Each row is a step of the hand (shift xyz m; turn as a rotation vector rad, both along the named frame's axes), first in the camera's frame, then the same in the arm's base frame.
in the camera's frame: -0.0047 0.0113 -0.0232 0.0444 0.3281 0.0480
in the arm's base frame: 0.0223 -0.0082 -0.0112 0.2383 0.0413 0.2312
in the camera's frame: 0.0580 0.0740 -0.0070 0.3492 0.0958 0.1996
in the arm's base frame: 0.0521 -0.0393 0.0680 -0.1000 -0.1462 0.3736
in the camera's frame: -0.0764 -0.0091 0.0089 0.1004 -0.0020 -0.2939
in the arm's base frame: 0.0049 0.0646 -0.0424 0.1257 -0.2530 -0.1290
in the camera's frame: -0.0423 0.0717 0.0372 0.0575 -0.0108 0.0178
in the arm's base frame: 0.0501 0.0661 0.0380 -0.0309 -0.0368 0.0378
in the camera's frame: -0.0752 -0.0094 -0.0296 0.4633 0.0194 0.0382
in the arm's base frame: 0.0240 0.0410 -0.0660 -0.1066 -0.3431 0.2956
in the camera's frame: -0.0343 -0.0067 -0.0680 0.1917 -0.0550 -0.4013
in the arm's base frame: 0.0367 -0.0137 -0.0656 0.1161 -0.3966 -0.1734
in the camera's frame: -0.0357 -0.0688 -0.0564 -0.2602 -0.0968 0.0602
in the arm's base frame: -0.0205 -0.0149 -0.0925 -0.0531 0.2281 -0.1608
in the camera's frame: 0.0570 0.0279 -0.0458 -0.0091 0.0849 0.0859
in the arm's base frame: 0.0338 -0.0682 0.0183 0.0288 0.0703 0.0944
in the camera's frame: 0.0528 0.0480 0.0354 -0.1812 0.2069 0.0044
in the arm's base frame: 0.0101 -0.0141 0.0777 0.2101 0.1772 0.0116
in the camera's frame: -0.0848 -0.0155 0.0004 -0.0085 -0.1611 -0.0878
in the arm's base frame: 0.0058 0.0654 -0.0559 -0.0872 -0.0686 -0.1463
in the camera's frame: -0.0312 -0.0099 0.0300 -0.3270 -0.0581 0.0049
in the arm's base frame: -0.0166 0.0410 -0.0041 0.0221 0.2544 -0.2125
